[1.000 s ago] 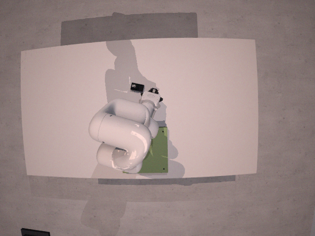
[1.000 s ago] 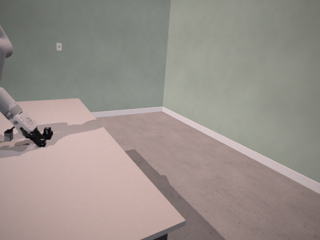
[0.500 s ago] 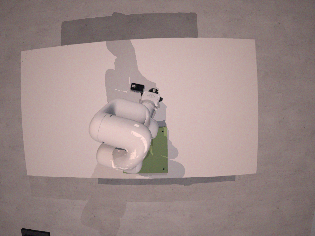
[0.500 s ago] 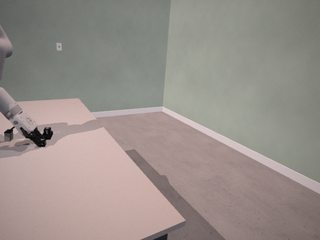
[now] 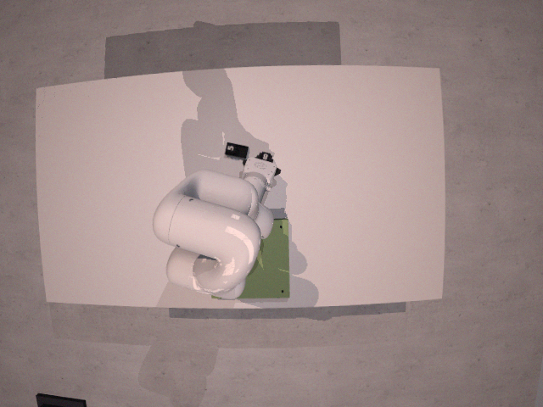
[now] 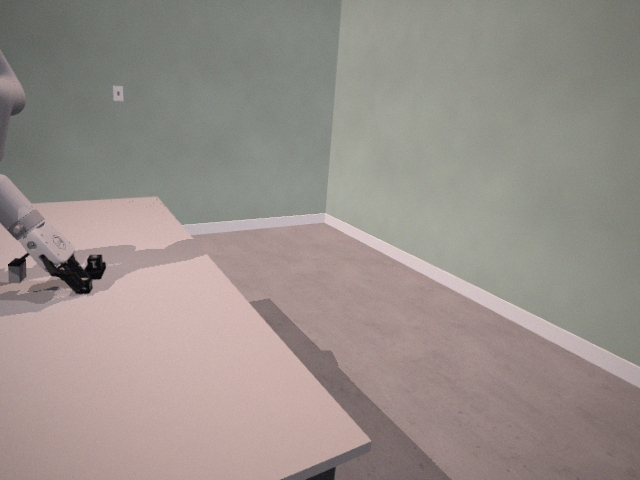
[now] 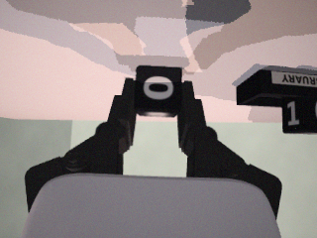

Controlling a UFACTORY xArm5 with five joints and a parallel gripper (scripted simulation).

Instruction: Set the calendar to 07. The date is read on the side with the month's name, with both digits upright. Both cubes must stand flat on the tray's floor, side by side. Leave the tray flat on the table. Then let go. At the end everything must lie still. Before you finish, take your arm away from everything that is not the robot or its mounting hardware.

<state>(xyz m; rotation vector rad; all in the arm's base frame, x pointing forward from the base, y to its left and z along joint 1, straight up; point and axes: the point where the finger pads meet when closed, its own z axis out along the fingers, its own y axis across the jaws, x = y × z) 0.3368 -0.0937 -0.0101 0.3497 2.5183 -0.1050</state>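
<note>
My hand is 10 cm to the right of the black calendar tray, 4 cm short of it and 2 cm above it. Also, from my hand: black cube: 2 cm below, 1 cm ahead.
</note>
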